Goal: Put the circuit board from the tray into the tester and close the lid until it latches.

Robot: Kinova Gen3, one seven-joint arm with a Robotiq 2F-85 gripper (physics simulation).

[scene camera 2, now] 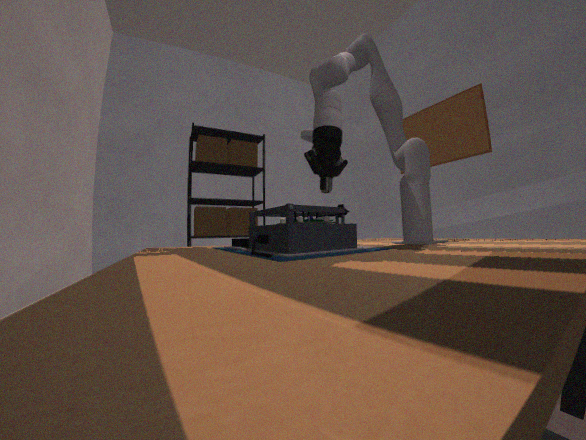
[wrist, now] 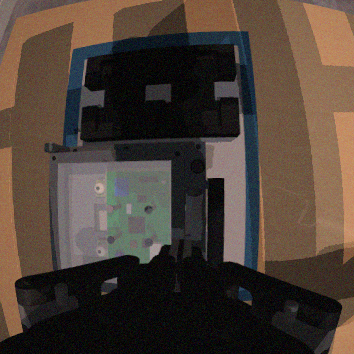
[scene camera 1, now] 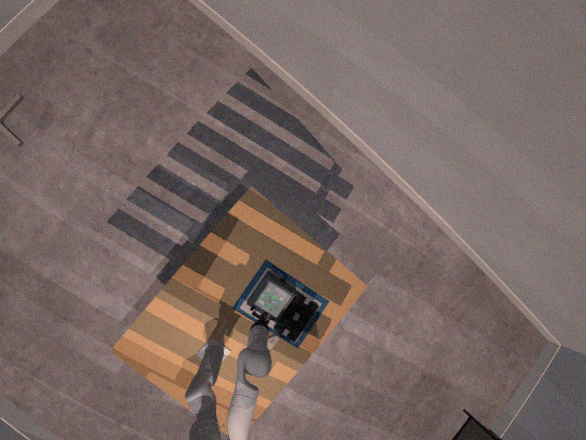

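Where they show: gripper, fingertip midpoint: (scene camera 2: pixel 325 192) (wrist: pixel 181 251) (scene camera 1: pixel 262 316); arm's base at its link origin: (scene camera 2: pixel 417 240) (scene camera 1: pixel 214 353).
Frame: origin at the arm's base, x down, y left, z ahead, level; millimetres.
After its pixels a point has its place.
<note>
The green circuit board (scene camera 1: pixel 271 301) @[y -92, x -88, z 401 mm] (wrist: pixel 136 207) lies inside the grey tester (scene camera 2: pixel 322 239) @[y -8, x -21, z 422 mm] (wrist: pixel 194 215) @[y -96, x -53, z 326 mm], under the clear window of the lid (scene camera 2: pixel 310 207) @[y -22, x -85, z 439 mm] (wrist: pixel 145 151) @[y -165, x -89, z 368 mm]. The lid is lowered and nearly level; in scene camera 2 a gap shows between it and the tester's walls. Whether it is latched I cannot tell. The black tray (scene camera 1: pixel 303 314) @[y -289, x -11, z 400 mm] (wrist: pixel 130 115) @[y -232, x -11, z 408 mm] beside the tester holds no board. My gripper (scene camera 2: pixel 326 190) @[y -81, x -133, z 334 mm] (wrist: pixel 181 251) @[y -81, x -133, z 334 mm] is shut and empty, pointing down above the lid and apart from it. In the wrist view its fingers hide the near part of the tester and board.
Tester and tray stand on a blue-edged mat (scene camera 2: pixel 280 258) @[y 5, x 6, z 531 mm] (wrist: pixel 253 200) @[y -103, x 6, z 246 mm] on the wooden table (scene camera 1: pixel 165 310) @[y 324, x 8, z 66 mm]. A black bar (wrist: pixel 216 220) @[y -96, x -91, z 304 mm] lies along the tester's right side in the wrist view. A shelf rack (scene camera 2: pixel 190 185) with boxes stands in the background. Striped shadows cross the table.
</note>
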